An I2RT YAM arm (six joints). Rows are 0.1 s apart.
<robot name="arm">
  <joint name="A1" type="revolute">
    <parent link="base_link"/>
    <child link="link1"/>
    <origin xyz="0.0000 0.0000 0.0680" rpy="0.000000 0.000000 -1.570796"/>
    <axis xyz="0 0 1"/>
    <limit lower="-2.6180" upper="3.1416"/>
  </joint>
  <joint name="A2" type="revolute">
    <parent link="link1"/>
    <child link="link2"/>
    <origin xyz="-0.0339 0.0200 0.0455" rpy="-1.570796 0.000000 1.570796"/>
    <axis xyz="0 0 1"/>
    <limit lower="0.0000" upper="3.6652"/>
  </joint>
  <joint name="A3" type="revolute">
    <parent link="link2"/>
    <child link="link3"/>
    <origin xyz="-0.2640 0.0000 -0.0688" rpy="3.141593 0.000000 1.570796"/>
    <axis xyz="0 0 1"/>
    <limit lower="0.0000" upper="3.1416"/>
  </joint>
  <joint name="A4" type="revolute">
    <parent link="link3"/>
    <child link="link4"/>
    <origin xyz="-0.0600 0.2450 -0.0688" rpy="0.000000 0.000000 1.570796"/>
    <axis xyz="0 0 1"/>
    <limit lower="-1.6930" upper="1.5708"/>
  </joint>
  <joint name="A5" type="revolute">
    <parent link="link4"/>
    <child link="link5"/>
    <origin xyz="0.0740 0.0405 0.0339" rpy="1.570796 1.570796 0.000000"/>
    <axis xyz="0 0 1"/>
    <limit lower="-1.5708" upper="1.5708"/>
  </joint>
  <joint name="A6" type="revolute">
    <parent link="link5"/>
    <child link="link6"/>
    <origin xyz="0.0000 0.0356 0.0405" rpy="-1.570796 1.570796 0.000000"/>
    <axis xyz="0 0 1"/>
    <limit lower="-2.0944" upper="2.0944"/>
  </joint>
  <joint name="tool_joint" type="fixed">
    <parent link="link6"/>
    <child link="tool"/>
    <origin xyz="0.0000 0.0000 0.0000" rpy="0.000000 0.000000 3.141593"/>
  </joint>
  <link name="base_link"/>
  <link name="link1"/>
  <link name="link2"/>
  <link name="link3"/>
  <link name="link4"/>
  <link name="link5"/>
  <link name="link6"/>
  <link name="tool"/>
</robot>
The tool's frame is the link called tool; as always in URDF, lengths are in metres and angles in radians.
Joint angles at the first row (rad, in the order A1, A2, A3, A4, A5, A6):
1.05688 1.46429 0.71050 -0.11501 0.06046 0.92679
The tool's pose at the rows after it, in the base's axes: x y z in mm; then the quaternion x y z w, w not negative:
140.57, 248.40, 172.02, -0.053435, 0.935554, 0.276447, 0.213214
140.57, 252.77, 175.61, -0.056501, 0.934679, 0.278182, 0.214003
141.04, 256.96, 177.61, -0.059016, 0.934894, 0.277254, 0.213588
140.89, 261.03, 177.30, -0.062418, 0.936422, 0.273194, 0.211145
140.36, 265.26, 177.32, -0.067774, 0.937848, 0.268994, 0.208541
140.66, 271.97, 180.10, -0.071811, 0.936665, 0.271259, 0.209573
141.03, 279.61, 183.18, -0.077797, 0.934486, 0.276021, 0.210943
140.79, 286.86, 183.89, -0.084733, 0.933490, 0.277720, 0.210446
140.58, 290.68, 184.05, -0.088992, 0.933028, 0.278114, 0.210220
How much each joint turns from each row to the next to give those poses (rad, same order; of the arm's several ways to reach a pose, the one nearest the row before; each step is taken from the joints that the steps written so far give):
0.00648 0.00265 0.01563 -0.00384 0.00000 0.00001
0.00763 0.00690 0.02099 -0.01027 0.00229 -0.00001
0.00572 0.01181 0.02021 -0.01069 0.00229 -0.00038
0.00727 0.01641 0.01679 -0.01068 0.00268 -0.00036
0.00838 0.01562 0.01792 -0.01298 0.00190 -0.00306
0.00953 0.01721 0.02711 -0.00494 0.00267 -0.00039
0.00993 0.01905 0.02899 -0.00003 -0.00038 -0.00343
0.01068 0.02250 0.02478 0.00002 -0.00038 -0.00419
0.00571 0.01223 0.01298 -0.00037 0.00000 -0.00344

